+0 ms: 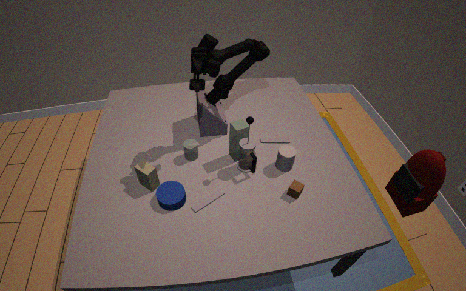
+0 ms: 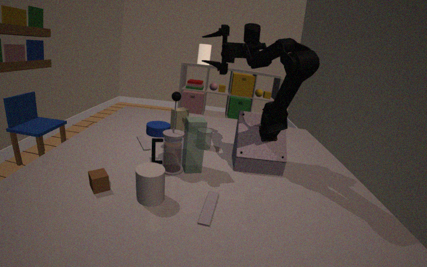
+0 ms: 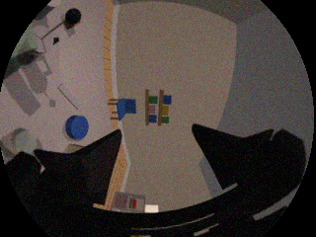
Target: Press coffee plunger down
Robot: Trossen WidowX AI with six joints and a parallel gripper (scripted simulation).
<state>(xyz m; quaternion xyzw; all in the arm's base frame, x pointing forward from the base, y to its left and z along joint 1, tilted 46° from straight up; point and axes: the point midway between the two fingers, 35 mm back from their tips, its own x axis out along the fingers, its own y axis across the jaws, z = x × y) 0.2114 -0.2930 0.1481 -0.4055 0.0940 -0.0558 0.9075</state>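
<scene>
The glass coffee press lies 290 mm below my gripper tip, 190 mm to the left of it and 90 mm ahead of it. The rest, counted from my gripper tip: brown cube 400 mm below, 330 mm to the left, 280 mm ahead; then green block 330 mm below, 170 mm to the left; then blue disc 400 mm below, 170 mm to the right, 170 mm ahead.
</scene>
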